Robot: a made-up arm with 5 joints.
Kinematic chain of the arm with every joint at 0, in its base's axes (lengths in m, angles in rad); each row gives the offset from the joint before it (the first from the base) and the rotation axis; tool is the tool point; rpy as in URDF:
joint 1: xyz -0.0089 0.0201 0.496 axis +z
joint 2: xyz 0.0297 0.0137 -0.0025 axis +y
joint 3: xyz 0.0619 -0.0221 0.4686 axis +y
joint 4: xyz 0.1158 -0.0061 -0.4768 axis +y
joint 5: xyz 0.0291 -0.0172 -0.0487 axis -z
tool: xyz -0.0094 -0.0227 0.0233 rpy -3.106 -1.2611 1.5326
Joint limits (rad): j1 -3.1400..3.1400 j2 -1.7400..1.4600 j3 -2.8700..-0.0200 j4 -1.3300..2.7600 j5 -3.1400..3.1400
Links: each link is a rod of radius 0.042 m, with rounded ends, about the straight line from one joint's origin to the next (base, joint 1, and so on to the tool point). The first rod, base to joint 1, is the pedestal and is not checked.
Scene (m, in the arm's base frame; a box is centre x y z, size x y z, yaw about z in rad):
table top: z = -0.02
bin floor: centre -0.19 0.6 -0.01 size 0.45 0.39 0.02 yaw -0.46
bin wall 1: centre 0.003 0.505 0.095 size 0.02 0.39 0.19 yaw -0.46
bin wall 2: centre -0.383 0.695 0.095 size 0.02 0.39 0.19 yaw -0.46
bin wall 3: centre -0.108 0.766 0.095 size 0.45 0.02 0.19 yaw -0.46
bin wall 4: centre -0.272 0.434 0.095 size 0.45 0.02 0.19 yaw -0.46
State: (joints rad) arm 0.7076 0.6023 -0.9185 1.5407 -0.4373
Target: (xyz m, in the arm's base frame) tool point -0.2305 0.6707 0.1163
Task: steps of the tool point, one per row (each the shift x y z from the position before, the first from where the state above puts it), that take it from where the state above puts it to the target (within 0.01 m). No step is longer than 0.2 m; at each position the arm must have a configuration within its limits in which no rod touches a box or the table.
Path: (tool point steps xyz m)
1: -0.0903 0.1277 -0.0091
2: -0.1242 0.1026 -0.0095
3: -0.1509 0.0686 -0.0099
4: -0.1680 0.0277 -0.0101
5: -0.1738 -0.0173 -0.0106
6: -0.0042 0.0097 -0.1099
7: 0.0042 -0.0097 -0.1150

